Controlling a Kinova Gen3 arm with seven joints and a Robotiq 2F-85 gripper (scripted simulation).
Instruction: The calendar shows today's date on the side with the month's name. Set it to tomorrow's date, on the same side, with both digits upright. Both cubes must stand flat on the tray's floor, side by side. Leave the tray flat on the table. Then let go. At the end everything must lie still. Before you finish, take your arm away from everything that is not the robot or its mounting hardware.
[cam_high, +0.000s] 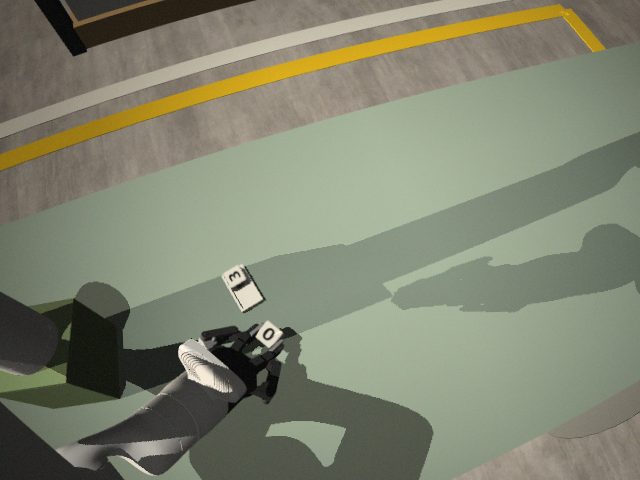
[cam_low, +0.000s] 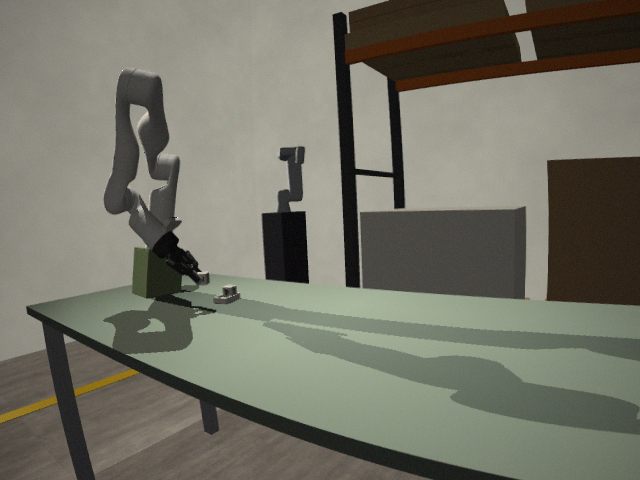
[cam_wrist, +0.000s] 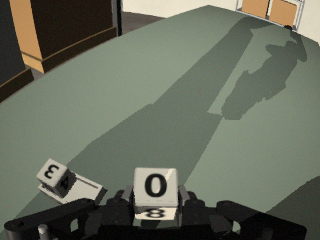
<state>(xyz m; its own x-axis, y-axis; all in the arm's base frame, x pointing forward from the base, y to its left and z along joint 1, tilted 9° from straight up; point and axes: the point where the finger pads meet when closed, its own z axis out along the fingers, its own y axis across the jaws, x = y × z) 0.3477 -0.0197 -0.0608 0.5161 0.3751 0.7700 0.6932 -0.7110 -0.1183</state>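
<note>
The white tray is 11 cm to the left of my hand, 9 cm below it and 4 cm behind it. From my hand the other things lie so: white cube 1 cm to the left, 1 cm below, 1 cm ahead.
</note>
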